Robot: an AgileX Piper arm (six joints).
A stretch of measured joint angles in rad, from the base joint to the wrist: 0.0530, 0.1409, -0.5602, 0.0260, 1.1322, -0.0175; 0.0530, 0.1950, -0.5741, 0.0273, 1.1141, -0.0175; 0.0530, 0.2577, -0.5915, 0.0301, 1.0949, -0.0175; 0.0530, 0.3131, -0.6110, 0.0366, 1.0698, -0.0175; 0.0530, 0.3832, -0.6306, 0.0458, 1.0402, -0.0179; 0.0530, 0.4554, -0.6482, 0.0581, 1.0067, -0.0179; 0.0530, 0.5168, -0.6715, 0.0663, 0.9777, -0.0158; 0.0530, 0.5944, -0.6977, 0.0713, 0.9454, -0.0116; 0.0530, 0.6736, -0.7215, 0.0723, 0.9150, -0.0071; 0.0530, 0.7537, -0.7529, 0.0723, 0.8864, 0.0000; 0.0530, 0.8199, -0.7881, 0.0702, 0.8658, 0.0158; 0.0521, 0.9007, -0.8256, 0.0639, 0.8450, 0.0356; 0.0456, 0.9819, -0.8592, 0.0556, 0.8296, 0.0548; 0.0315, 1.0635, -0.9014, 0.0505, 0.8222, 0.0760; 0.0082, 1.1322, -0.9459, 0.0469, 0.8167, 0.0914; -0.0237, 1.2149, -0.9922, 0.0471, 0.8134, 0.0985; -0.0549, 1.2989, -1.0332, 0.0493, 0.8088, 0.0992; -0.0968, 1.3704, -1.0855, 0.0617, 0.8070, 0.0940
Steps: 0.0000, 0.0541, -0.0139, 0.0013, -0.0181, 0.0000; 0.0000, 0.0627, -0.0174, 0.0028, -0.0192, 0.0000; 0.0000, 0.0554, -0.0195, 0.0065, -0.0251, 0.0000; 0.0000, 0.0701, -0.0196, 0.0092, -0.0296, -0.0004; 0.0000, 0.0722, -0.0176, 0.0123, -0.0335, 0.0000; 0.0000, 0.0614, -0.0233, 0.0082, -0.0290, 0.0021; 0.0000, 0.0776, -0.0262, 0.0050, -0.0323, 0.0042; 0.0000, 0.0792, -0.0238, 0.0010, -0.0304, 0.0045; 0.0000, 0.0801, -0.0314, 0.0000, -0.0286, 0.0071; 0.0000, 0.0662, -0.0352, -0.0021, -0.0206, 0.0158; -0.0009, 0.0808, -0.0375, -0.0063, -0.0208, 0.0198; -0.0065, 0.0812, -0.0336, -0.0083, -0.0154, 0.0192; -0.0141, 0.0816, -0.0422, -0.0051, -0.0074, 0.0212; -0.0233, 0.0687, -0.0445, -0.0036, -0.0055, 0.0154; -0.0319, 0.0827, -0.0463, 0.0002, -0.0033, 0.0071; -0.0312, 0.0840, -0.0410, 0.0022, -0.0046, 0.0007; -0.0419, 0.0715, -0.0523, 0.0124, -0.0018, -0.0052
